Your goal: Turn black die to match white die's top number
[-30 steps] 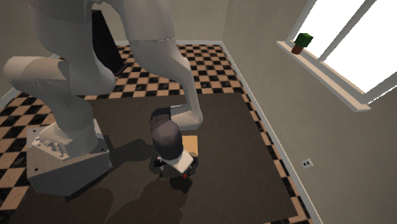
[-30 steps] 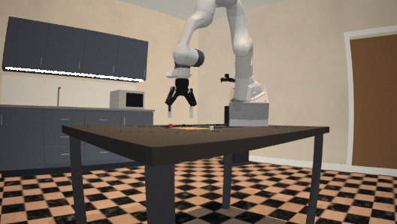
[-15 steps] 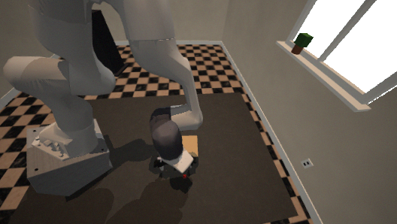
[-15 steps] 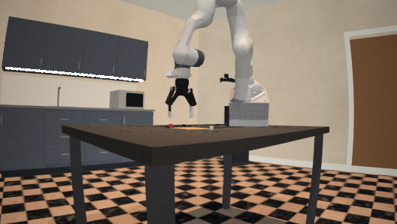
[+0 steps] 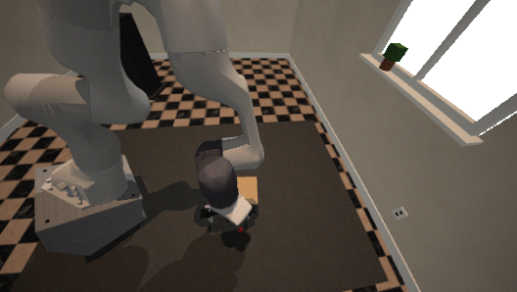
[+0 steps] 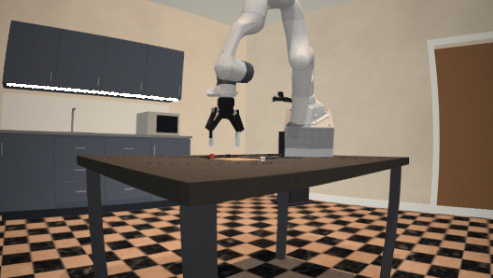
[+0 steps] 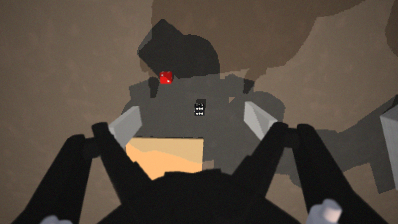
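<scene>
My gripper is now 1 cm past the black die, 1 cm to the right of it and 5 cm above it. Round my hand: tan mat: 2 cm ahead, 14 cm to the left, 6 cm below; white die: 3 cm behind, 25 cm to the left, 5 cm below; red die: 5 cm ahead, 3 cm to the right, 5 cm below.
</scene>
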